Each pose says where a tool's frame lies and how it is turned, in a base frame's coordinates. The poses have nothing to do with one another.
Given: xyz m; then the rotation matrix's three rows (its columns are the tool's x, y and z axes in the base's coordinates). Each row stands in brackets.
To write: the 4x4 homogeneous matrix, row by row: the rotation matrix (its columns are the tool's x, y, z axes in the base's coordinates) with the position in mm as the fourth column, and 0 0 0 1 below. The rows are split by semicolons. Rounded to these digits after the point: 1 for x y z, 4 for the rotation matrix.
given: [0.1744 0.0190 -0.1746], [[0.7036 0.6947 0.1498], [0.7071 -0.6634 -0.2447], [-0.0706 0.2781 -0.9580]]
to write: 0.7036 0.6947 0.1498 174.4; 0.7071 -0.6634 -0.2447 19.0; -0.0706 0.2781 -0.9580 -174.6; 0 0 0 1
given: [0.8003 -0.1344 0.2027], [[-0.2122 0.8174 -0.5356], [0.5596 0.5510 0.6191], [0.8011 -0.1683 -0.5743]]
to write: -0.2122 0.8174 -0.5356 800.3; 0.5596 0.5510 0.6191 -134.4; 0.8011 -0.1683 -0.5743 202.7; 0 0 0 1
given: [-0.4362 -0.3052 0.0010], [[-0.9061 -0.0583 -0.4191], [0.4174 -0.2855 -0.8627], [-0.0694 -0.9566 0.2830]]
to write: -0.9061 -0.0583 -0.4191 -436.2; 0.4174 -0.2855 -0.8627 -305.2; -0.0694 -0.9566 0.2830 1.0; 0 0 0 1
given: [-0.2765 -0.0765 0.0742], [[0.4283 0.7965 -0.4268], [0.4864 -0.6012 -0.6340], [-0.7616 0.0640 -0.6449]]
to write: 0.4283 0.7965 -0.4268 -276.5; 0.4864 -0.6012 -0.6340 -76.5; -0.7616 0.0640 -0.6449 74.2; 0 0 0 1
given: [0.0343 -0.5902 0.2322], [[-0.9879 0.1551 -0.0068], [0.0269 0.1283 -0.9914], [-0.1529 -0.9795 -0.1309]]
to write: -0.9879 0.1551 -0.0068 34.3; 0.0269 0.1283 -0.9914 -590.2; -0.1529 -0.9795 -0.1309 232.2; 0 0 0 1
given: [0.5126 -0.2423 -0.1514], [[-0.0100 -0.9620 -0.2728], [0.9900 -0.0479 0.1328], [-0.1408 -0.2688 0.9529]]
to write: -0.0100 -0.9620 -0.2728 512.6; 0.9900 -0.0479 0.1328 -242.3; -0.1408 -0.2688 0.9529 -151.4; 0 0 0 1
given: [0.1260 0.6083 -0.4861], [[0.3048 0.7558 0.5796], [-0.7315 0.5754 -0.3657], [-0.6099 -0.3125 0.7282]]
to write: 0.3048 0.7558 0.5796 126.0; -0.7315 0.5754 -0.3657 608.3; -0.6099 -0.3125 0.7282 -486.1; 0 0 0 1
